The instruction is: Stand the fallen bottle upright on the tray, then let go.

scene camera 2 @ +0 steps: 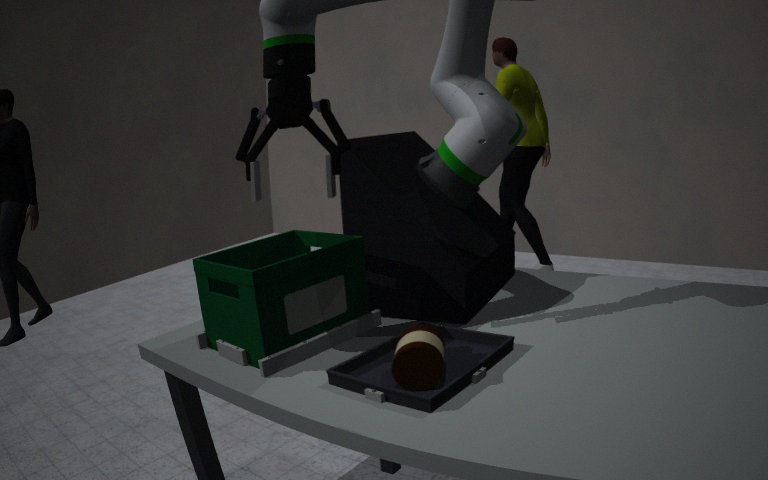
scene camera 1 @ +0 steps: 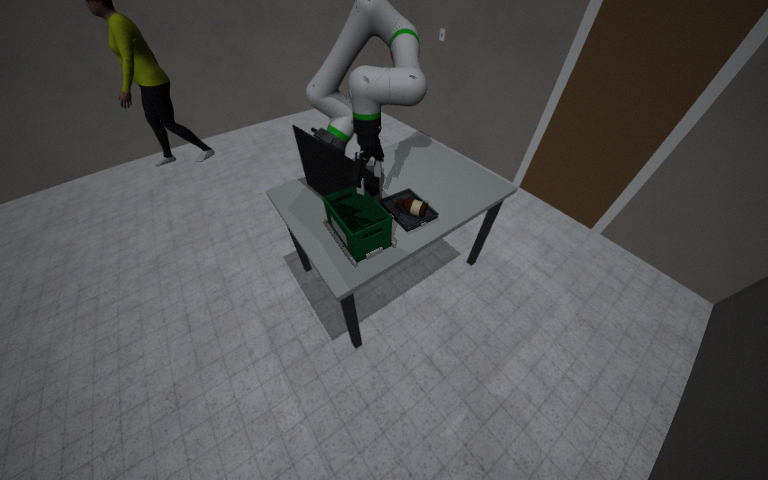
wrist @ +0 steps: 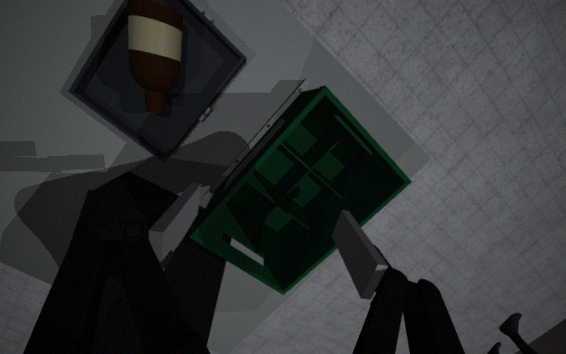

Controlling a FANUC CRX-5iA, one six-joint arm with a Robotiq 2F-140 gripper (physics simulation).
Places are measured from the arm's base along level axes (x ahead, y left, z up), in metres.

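Pixels of known places: gripper, fingertip midpoint: (scene camera 2: 292, 198) (scene camera 1: 369, 184) (wrist: 271, 211); arm's base, origin of the base link: (scene camera 2: 443, 184) (scene camera 1: 331, 147).
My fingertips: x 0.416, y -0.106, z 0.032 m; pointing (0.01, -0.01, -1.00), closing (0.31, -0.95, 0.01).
Note:
Ahead of a thing's pixels: the offset from my fingertips to its top centre. Level surfaces: height alone.
A brown bottle @[0.038 m ahead, 0.234 m left, 0.187 m down] (scene camera 1: 412, 206) (scene camera 2: 419, 359) (wrist: 155, 45) with a cream label lies on its side on the dark tray @[0.021 m ahead, 0.235 m left, 0.241 m down] (scene camera 1: 408, 226) (scene camera 2: 472, 386) (wrist: 202, 115). In scene camera 2 its base faces the camera; in the wrist view its neck points down the frame and its base is cut off by the top edge. My gripper (scene camera 1: 370, 185) (scene camera 2: 292, 186) (wrist: 271, 211) is open and empty, pointing down. It hangs above and behind the green crate in scene camera 2, higher than the bottle and apart from it.
The green crate @[0.021 m back, 0.064 m right, 0.091 m down] (scene camera 1: 372, 237) (scene camera 2: 232, 311) (wrist: 300, 105) stands beside the tray, between low grey rails. A black box-like block (scene camera 2: 419, 237) stands behind both, by the arm's base. One person (scene camera 1: 138, 56) (scene camera 2: 523, 107) in yellow and another person (scene camera 2: 16, 164) in black are beyond the table @[0.266 m down] (scene camera 2: 651, 384).

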